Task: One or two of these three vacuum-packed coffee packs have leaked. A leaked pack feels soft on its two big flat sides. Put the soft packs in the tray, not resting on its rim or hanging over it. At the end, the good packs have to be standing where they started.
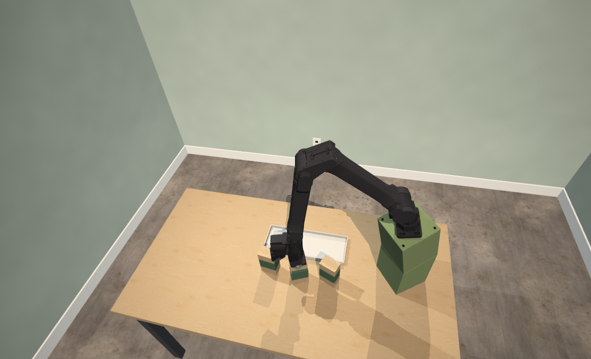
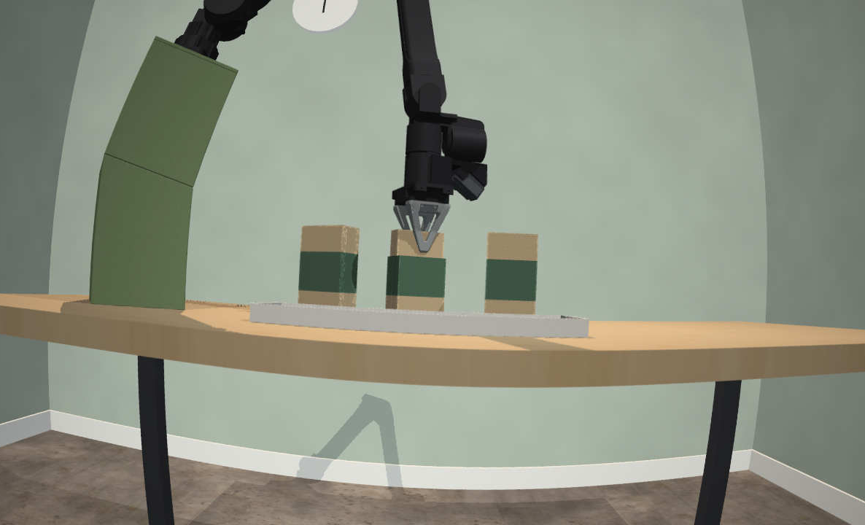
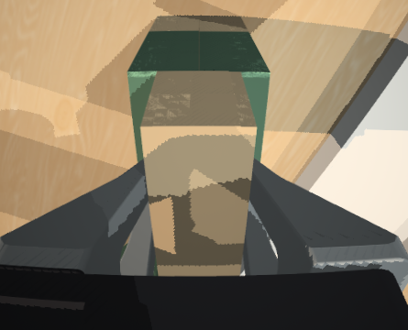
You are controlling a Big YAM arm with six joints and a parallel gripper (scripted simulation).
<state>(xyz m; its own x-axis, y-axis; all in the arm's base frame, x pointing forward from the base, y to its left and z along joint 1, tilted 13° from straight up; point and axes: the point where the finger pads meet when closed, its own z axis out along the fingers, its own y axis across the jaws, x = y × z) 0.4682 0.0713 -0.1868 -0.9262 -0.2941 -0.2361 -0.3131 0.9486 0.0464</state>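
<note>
The white tray lies 180 mm to the right of my hand, 110 mm below it and 10 mm behind it.
</note>
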